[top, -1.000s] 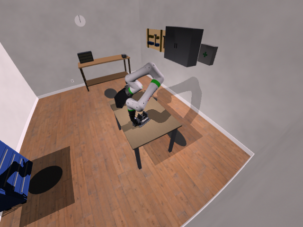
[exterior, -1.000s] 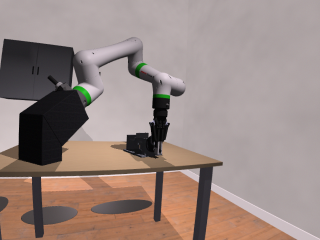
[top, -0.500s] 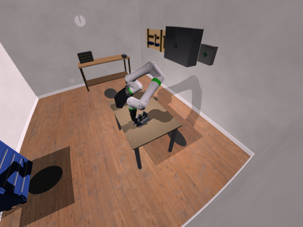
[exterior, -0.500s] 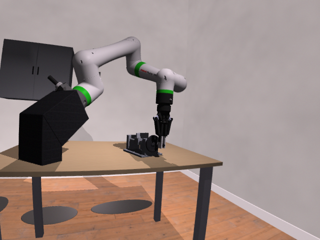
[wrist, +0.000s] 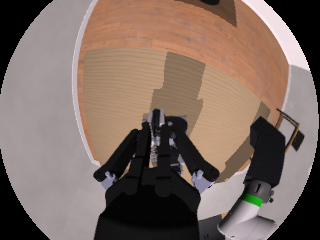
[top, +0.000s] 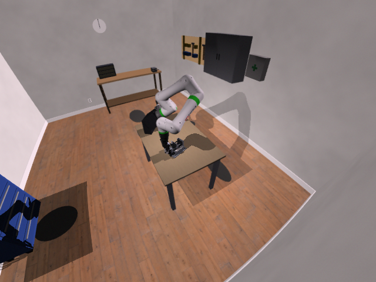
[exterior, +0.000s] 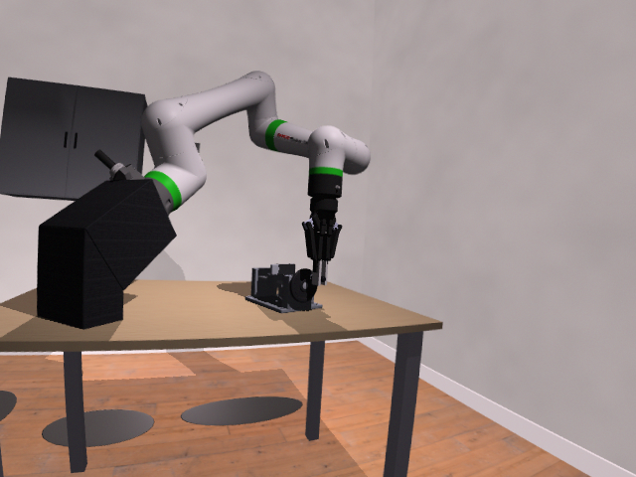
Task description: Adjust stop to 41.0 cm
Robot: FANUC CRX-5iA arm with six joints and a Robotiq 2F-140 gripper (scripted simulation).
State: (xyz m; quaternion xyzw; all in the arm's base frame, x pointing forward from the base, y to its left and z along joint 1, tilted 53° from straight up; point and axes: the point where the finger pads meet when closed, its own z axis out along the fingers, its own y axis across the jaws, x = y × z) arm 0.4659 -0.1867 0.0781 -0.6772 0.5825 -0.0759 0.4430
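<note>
Now: hand 2 cm above the black handwheel, 1 cm to the right of it and 1 cm past it. From my hand the other things lie so: grey stop (12 cm to the left, 7 cm behind, 2 cm below).
</note>
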